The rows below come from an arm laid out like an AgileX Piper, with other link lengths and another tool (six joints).
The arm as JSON. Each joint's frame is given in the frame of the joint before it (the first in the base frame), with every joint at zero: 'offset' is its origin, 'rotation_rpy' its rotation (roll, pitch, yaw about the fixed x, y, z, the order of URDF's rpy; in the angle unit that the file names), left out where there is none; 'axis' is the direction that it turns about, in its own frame. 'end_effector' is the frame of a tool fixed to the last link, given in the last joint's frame.
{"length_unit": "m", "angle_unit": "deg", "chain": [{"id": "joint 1", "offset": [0.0, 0.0, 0.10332], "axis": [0.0, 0.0, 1.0]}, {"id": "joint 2", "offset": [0.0, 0.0, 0.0], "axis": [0.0, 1.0, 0.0]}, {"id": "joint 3", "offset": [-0.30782, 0.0, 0.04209], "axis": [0.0, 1.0, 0.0]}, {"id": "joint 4", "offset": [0.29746, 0.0, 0.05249], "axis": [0.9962, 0.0, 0.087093]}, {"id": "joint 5", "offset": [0.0, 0.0, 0.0], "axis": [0.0, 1.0, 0.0]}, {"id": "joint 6", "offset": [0.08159, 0.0, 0.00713], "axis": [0.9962, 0.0, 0.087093]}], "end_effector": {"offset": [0.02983, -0.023, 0.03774], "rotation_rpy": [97.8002, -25.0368, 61.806]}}
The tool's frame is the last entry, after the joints.
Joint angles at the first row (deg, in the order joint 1, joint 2, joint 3, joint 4, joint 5, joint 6):
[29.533 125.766 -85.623 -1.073 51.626 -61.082]
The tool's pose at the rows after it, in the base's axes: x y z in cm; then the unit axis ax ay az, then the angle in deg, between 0 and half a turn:
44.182 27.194 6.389 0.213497 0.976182 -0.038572 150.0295
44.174 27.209 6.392 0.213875 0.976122 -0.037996 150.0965
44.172 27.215 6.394 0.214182 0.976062 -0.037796 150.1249
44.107 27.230 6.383 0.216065 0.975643 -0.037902 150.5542
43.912 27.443 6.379 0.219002 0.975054 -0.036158 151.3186
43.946 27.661 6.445 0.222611 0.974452 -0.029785 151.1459
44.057 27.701 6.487 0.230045 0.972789 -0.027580 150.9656
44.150 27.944 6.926 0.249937 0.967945 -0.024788 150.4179
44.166 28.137 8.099 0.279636 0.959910 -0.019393 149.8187
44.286 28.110 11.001 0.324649 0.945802 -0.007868 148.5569
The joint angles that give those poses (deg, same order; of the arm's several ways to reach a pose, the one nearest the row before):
[29.588 125.767 -85.624 -1.122 51.626 -61.282]
[29.588 125.767 -85.623 -0.999 51.625 -61.326]
[29.588 125.767 -85.624 -0.950 51.627 -61.326]
[29.588 125.766 -85.622 -0.563 51.910 -61.325]
[29.787 125.766 -85.622 0.303 52.285 -61.325]
[29.905 125.765 -85.621 0.867 51.620 -61.326]
[29.905 125.766 -85.623 1.057 51.159 -60.689]
[30.257 125.317 -85.571 1.104 50.479 -58.265]
[30.652 123.912 -85.277 1.362 50.025 -54.884]
[30.924 120.704 -85.243 1.443 50.270 -49.935]

